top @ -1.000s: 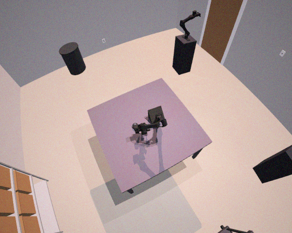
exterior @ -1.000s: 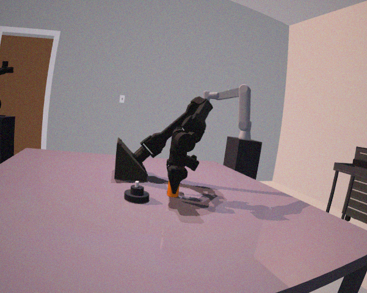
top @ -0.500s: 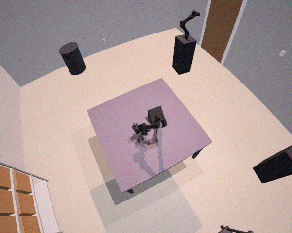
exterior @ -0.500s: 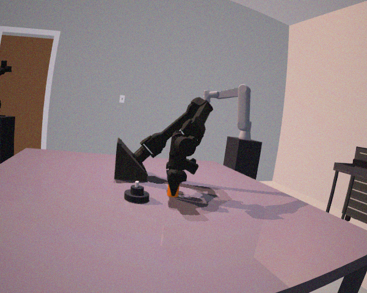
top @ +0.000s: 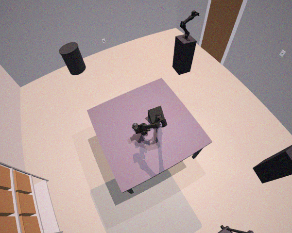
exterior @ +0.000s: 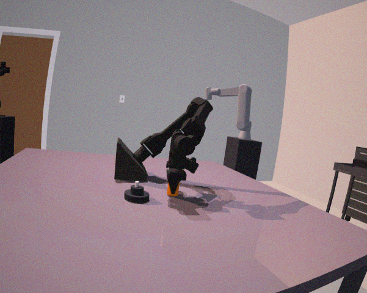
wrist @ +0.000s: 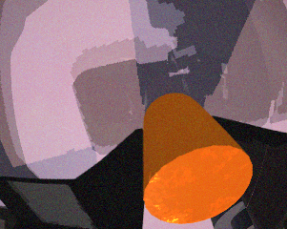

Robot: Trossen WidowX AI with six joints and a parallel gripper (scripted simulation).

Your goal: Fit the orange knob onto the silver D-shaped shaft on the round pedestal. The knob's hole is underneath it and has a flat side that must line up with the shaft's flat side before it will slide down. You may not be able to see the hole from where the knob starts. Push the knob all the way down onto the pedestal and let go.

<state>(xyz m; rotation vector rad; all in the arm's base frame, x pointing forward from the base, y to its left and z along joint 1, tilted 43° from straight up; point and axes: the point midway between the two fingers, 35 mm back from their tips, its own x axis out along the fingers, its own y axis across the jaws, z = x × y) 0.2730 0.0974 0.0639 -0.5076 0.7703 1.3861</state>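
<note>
The round black pedestal lies 14 cm to the right of my gripper tip, 5 cm ahead of it and 2 cm above it. The rest, counted from my gripper tip: orange knob: 4 cm above.
</note>
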